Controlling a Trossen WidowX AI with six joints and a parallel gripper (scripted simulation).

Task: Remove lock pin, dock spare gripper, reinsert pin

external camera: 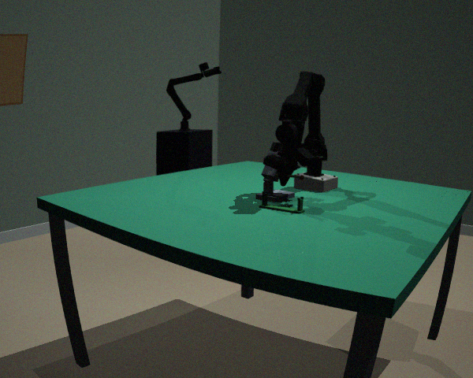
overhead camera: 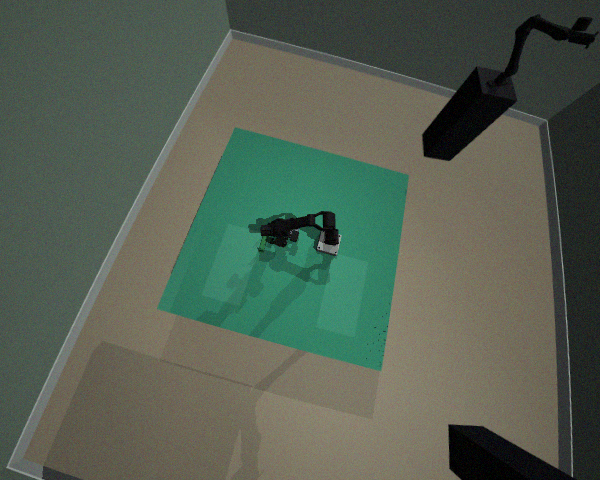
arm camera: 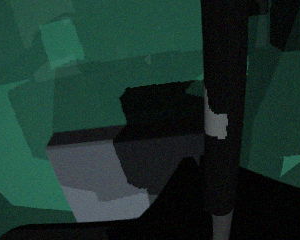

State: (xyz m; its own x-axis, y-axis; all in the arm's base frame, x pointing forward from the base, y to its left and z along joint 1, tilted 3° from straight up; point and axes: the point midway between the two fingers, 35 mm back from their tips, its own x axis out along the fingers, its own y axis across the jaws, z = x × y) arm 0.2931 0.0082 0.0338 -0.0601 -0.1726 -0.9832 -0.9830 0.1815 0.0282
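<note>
The mount is 40 mm to the right of my gripper tip and 20 mm behind it. The rest, counted from my gripper tip: spare gripper 70 mm above, 40 mm to the right, 30 mm behind; then green cradle 110 mm ahead, 50 mm to the left, 30 mm below.
</note>
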